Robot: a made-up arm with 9 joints. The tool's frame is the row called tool.
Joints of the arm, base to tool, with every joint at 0 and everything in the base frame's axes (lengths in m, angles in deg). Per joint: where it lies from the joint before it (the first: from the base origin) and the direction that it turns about. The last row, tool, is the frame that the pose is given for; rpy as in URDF.
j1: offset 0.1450 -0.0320 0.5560 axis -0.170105 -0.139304 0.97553
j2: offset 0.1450 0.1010 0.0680 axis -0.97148 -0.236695 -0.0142
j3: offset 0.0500 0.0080 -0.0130 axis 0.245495 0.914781 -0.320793
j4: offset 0.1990 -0.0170 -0.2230 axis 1 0 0
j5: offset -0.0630 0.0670 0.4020 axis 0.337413 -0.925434 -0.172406
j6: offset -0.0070 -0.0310 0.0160 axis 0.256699 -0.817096 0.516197
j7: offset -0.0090 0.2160 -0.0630 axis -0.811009 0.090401 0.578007
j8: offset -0.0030 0.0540 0.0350 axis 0 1 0
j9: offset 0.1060 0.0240 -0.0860 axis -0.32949 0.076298 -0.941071
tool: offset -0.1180 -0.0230 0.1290 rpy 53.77 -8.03 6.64
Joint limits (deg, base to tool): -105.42..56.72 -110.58..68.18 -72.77..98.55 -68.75..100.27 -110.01..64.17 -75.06..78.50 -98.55..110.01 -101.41..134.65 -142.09..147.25
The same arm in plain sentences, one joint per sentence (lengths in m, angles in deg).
The arm has nine revolute joints in a row. What follows holds with every joint at zero, and every direction is one of the base frame's.
Joint 1 sits 0.1450 m along +x and 0.0320 m along -y and 0.5560 m along +z from the base frame's origin and rotates about the direction (-0.170105, -0.139304, 0.97553), from -105.42 to 56.72 deg.
Joint 2 sits 0.1450 m along +x and 0.1010 m along +y and 0.0680 m along +z from joint 1 and rotates about the direction (-0.97148, -0.236695, -0.0142), from -110.58 to 68.18 deg.
Joint 3 sits 0.0500 m along +x and 0.0080 m along +y and 0.0130 m along -z from joint 2 and rotates about the direction (0.245495, 0.914781, -0.320793), from -72.77 to 98.55 deg.
Joint 4 sits 0.1990 m along +x and 0.0170 m along -y and 0.2230 m along -z from joint 3 and rotates about +x, from -68.75 to 100.27 deg.
Joint 5 sits 0.0630 m along -x and 0.0670 m along +y and 0.4020 m along +z from joint 4 and rotates about the direction (0.337413, -0.925434, -0.172406), from -110.01 to 64.17 deg.
Joint 6 sits 0.0070 m along -x and 0.0310 m along -y and 0.0160 m along +z from joint 5 and rotates about the direction (0.256699, -0.817096, 0.516197), from -75.06 to 78.50 deg.
Joint 7 sits 0.0090 m along -x and 0.2160 m along +y and 0.0630 m along -z from joint 6 and rotates about the direction (-0.811009, 0.090401, 0.578007), from -98.55 to 110.01 deg.
Joint 8 sits 0.0030 m along -x and 0.0540 m along +y and 0.0350 m along +z from joint 7 and rotates about +y, from -101.41 to 134.65 deg.
Joint 9 sits 0.1060 m along +x and 0.0240 m along +y and 0.0860 m along -z from joint 8 and rotates about the direction (-0.32949, 0.076298, -0.941071), from -142.09 to 147.25 deg.
The tool frame, which is the frame that the pose is given for, sits 0.1180 m along -x and 0.0230 m along -y and 0.1290 m along +z from joint 9; its axes are the base frame's turned by roll 53.77, pitch -8.03 and yaw 6.64 deg (as in URDF: about the fixed x, then y, then z).

